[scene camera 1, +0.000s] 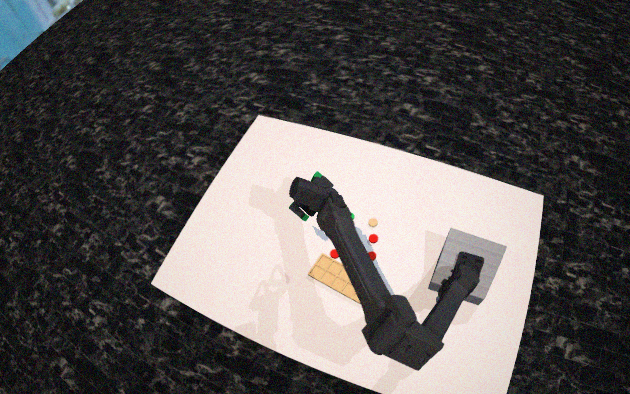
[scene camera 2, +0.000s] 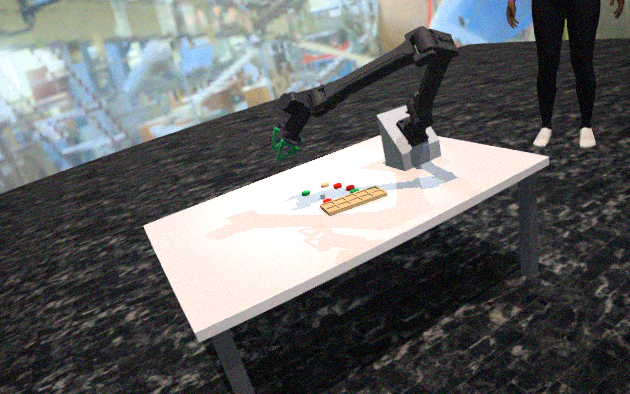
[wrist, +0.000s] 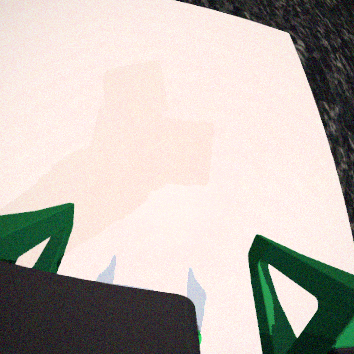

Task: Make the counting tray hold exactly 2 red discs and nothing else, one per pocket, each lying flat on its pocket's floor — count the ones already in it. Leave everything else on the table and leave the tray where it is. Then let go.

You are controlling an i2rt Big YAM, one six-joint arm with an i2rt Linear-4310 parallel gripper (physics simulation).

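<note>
The tan counting tray (scene camera 1: pixel 327 266) (scene camera 2: pixel 350 201) shows no disc in its visible pockets; the arm hides its right part in scene camera 1. One red disc (scene camera 1: pixel 334 254) (scene camera 2: pixel 327 201) lies beside its left end. Two more red discs, one (scene camera 1: pixel 373 238) (scene camera 2: pixel 337 185) farther from the tray and one (scene camera 1: pixel 372 256) (scene camera 2: pixel 350 188) nearer, lie behind it. My gripper (scene camera 1: pixel 311 196) (scene camera 2: pixel 277 152) (wrist: pixel 165 230) is open and empty, high above the table, beyond the tray's left end and the discs.
A green disc (scene camera 1: pixel 352 216) (scene camera 2: pixel 306 193) and a tan disc (scene camera 1: pixel 373 222) (scene camera 2: pixel 325 185) lie behind the tray. Another green disc (scene camera 2: pixel 354 190) is close to its far edge. A small grey piece (scene camera 2: pixel 322 196) lies near the left red disc. The grey arm base (scene camera 1: pixel 492 255) (scene camera 2: pixel 395 147) stands right.
</note>
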